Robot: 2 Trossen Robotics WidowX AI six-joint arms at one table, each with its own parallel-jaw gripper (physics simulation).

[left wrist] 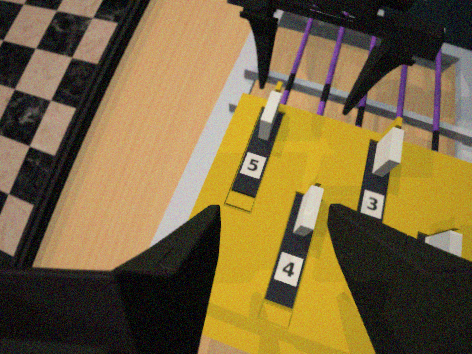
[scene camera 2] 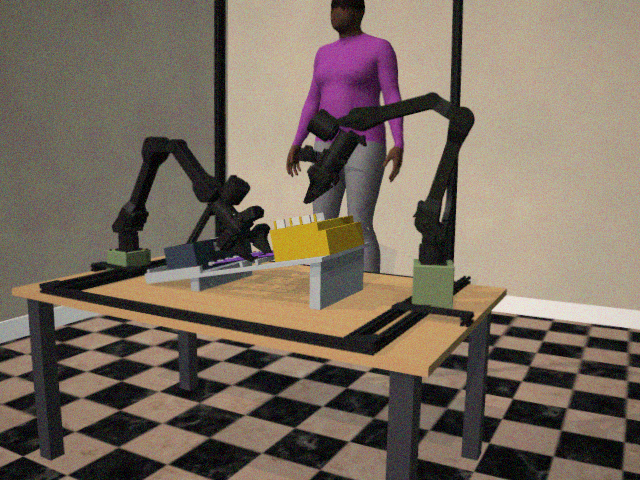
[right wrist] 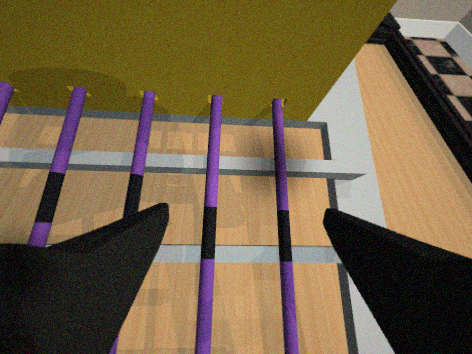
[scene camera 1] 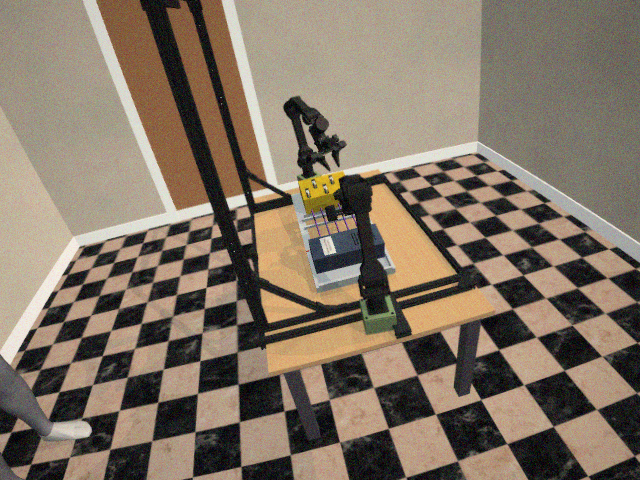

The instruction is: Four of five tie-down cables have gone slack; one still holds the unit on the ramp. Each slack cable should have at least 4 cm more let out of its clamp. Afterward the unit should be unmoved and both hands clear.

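The yellow clamp block sits high on the grey ramp; the dark blue unit rests lower. White levers 5, 4 and 3 show; lever 2 shows partly. My left gripper is partly open and empty, above the block, fingertips either side of lever 4. My right gripper is wide open; the two rightmost purple cables in its wrist view run between its fingers, ungripped. Which cable is taut is unclear.
The wooden table carries a black rail frame around the ramp. A tall black post rises beside it. A person stands behind the table in scene camera 2.
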